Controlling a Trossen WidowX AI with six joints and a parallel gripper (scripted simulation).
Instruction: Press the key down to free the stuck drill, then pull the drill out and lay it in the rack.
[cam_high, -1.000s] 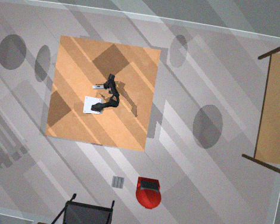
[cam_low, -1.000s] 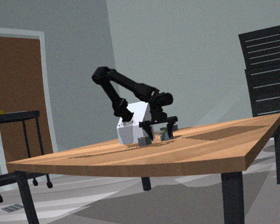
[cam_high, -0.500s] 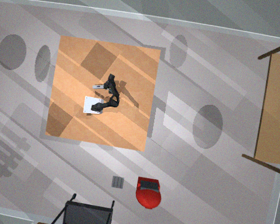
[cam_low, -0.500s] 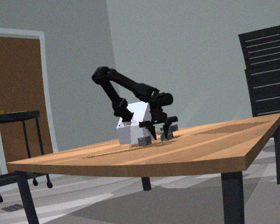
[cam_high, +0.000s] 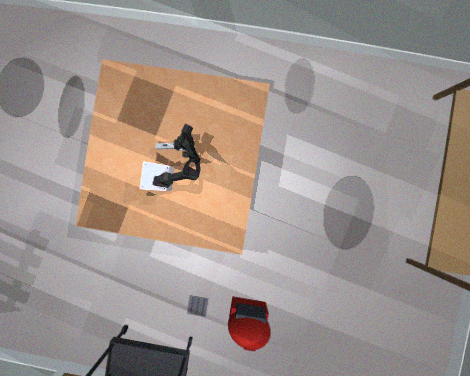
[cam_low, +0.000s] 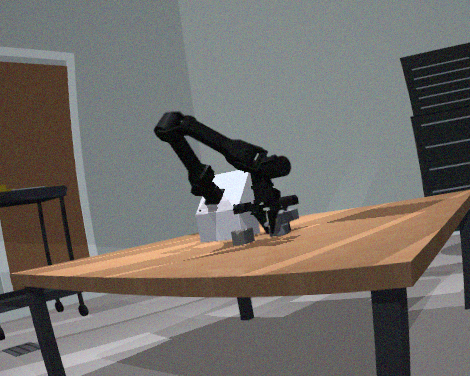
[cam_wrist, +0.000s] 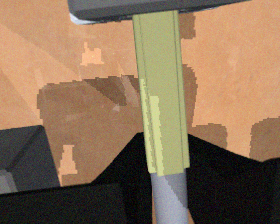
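My gripper tip is now 4 cm to the right of the drill, 3 cm below it and 1 cm past it. From my gripper tip the other things lie so: grey housing block 14 cm to the left, 3 cm behind, 3 cm above.
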